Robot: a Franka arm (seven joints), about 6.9 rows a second.
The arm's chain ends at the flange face. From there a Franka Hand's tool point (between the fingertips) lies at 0.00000 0.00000 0.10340 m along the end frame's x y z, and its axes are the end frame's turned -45 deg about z.
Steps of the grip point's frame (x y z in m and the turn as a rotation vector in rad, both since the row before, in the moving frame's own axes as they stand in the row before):
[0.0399, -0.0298, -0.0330, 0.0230, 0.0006, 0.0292]
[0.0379, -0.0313, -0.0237, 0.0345, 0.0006, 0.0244]
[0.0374, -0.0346, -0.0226, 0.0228, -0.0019, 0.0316]
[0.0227, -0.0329, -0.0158, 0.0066, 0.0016, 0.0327]
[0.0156, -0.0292, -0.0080, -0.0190, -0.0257, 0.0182]
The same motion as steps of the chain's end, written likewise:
[0.0088, -0.0475, -0.0330, 0.0167, -0.0158, 0.0292]
[0.0071, -0.0463, -0.0236, 0.0248, -0.0240, 0.0244]
[0.0038, -0.0494, -0.0226, 0.0148, -0.0175, 0.0316]
[-0.0069, -0.0387, -0.0158, 0.0058, -0.0035, 0.0327]
[-0.0091, -0.0349, -0.0079, -0.0316, -0.0047, 0.0182]

